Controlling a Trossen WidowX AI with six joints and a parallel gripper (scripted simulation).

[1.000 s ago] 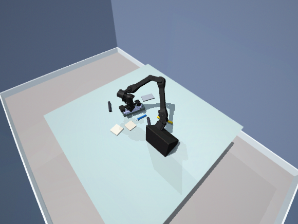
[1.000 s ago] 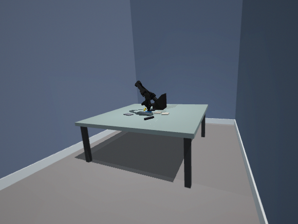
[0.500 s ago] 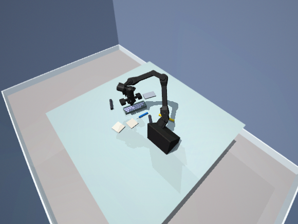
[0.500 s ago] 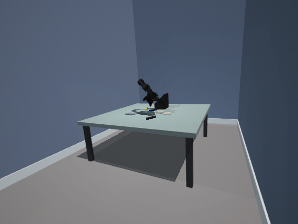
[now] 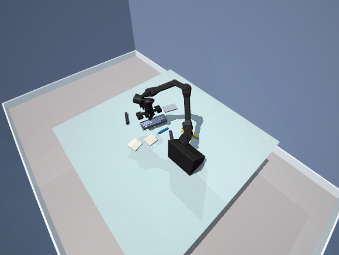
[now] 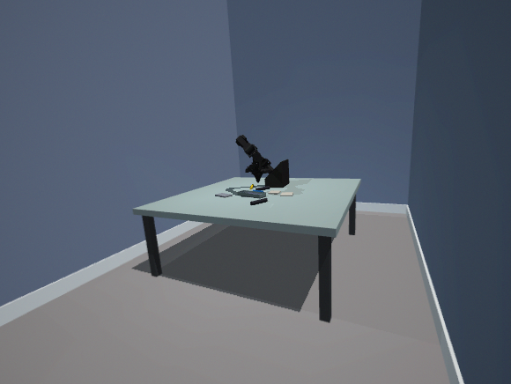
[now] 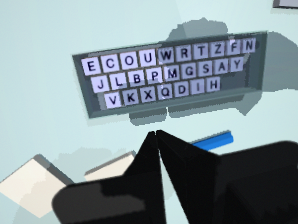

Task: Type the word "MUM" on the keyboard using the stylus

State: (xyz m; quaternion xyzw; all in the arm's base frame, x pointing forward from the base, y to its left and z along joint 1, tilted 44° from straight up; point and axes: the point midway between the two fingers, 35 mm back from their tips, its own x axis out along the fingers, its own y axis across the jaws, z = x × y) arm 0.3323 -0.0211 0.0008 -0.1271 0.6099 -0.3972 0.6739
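Now: gripper tip 10 cm past the blue stylus, 9 cm above it and 1 cm to the left of it. From my gripper tip the other things lie so: grey plate (27 cm to the right, 9 cm below, 2 cm ahead); grey stylus tip (9 cm below, 9 cm behind, 2 cm to the left).
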